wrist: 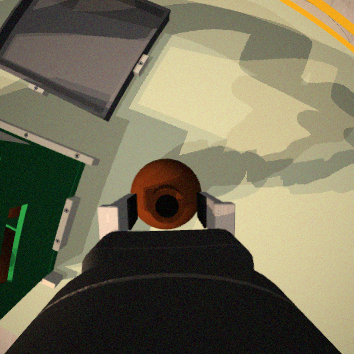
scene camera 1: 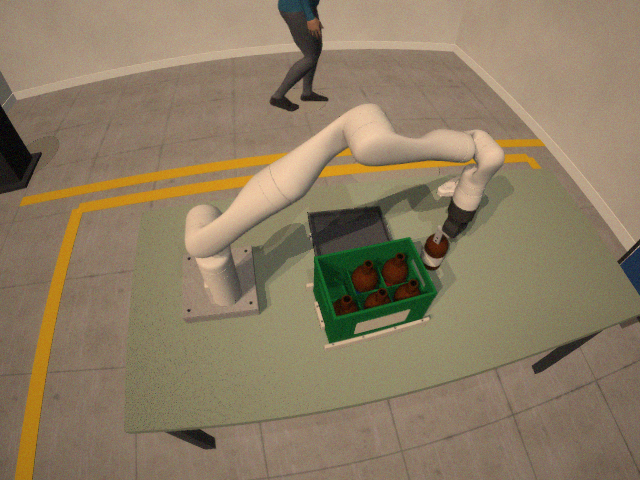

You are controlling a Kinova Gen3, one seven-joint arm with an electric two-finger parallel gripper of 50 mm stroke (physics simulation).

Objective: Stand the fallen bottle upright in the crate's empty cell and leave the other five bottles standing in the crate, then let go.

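Observation:
The brown bottle with a white label stands upright on the table, just right of the green crate. My gripper is open and points down over it. In the wrist view the fingers are on either side of the bottle's top, with its dark mouth between them; whether a finger touches the glass I cannot tell. Several other brown bottles stand in the crate. The crate's back left cell is empty.
A dark shallow tray lies behind the crate. Pale strips edge the crate. A small white object lies behind the gripper. A person is on the floor beyond the table.

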